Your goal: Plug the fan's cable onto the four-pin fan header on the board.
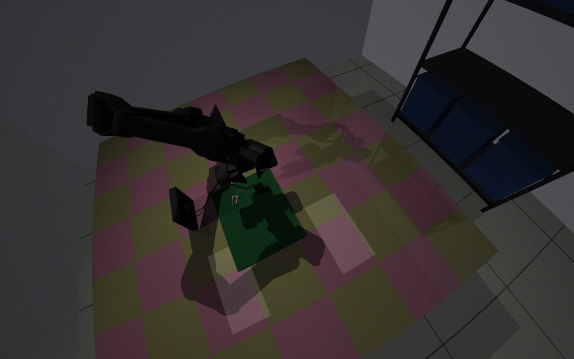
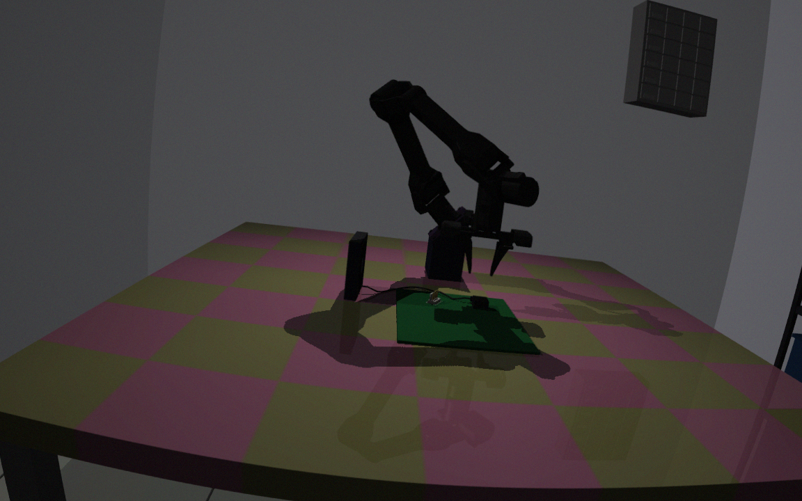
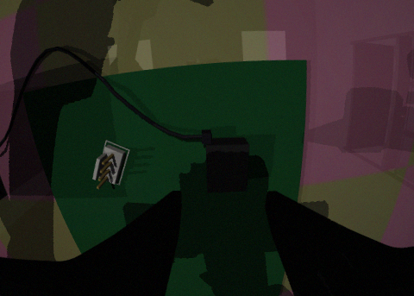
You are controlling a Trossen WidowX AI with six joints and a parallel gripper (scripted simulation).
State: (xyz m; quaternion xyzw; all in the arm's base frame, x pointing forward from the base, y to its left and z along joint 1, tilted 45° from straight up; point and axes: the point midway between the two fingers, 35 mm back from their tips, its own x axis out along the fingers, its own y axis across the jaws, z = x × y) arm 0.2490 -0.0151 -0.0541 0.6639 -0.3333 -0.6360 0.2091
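The dark fan plug lies 10 mm ahead of my gripper tip, 10 mm to the left of it and 60 mm below it. Round my gripper tip: black cable: 20 mm to the right, 60 mm below; then green board: 80 mm ahead, 50 mm to the right, 80 mm below; then fan: 40 mm behind, 250 mm to the right, 10 mm below.
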